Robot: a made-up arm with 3 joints. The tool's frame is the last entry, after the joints.
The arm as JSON. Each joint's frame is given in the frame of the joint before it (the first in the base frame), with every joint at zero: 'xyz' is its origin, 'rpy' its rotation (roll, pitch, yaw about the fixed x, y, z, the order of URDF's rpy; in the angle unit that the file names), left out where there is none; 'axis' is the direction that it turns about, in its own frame. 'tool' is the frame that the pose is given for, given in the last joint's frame.
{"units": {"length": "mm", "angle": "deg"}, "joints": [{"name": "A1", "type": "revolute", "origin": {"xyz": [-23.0, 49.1, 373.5], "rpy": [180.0, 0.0, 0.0]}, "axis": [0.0, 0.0, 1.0]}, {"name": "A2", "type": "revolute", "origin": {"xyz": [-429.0, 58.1, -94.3], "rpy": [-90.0, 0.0, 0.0]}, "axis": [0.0, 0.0, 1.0]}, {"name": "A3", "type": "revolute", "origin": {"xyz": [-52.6, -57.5, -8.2], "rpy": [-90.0, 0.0, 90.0]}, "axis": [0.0, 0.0, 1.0]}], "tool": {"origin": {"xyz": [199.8, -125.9, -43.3], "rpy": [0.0, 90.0, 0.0]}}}
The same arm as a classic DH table. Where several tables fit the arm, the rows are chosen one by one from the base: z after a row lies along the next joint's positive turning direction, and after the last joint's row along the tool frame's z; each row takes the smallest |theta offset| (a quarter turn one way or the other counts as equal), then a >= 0, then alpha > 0; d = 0 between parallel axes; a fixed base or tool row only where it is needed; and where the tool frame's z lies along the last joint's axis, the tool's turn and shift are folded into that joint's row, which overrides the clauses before.
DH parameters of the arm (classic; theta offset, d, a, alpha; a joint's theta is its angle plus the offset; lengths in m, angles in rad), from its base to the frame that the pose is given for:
base (fixed): -1.1327 0 -0.0542 3.1416
A1: -1.1327 -0.4678 -0.429 -1.5708
A2: -1.5708 0.0499 0.0575 1.5708
A3: 1.5708 0.0093 0.1259 -1.5708
tool (fixed): 1.5708 0.1998 0 0

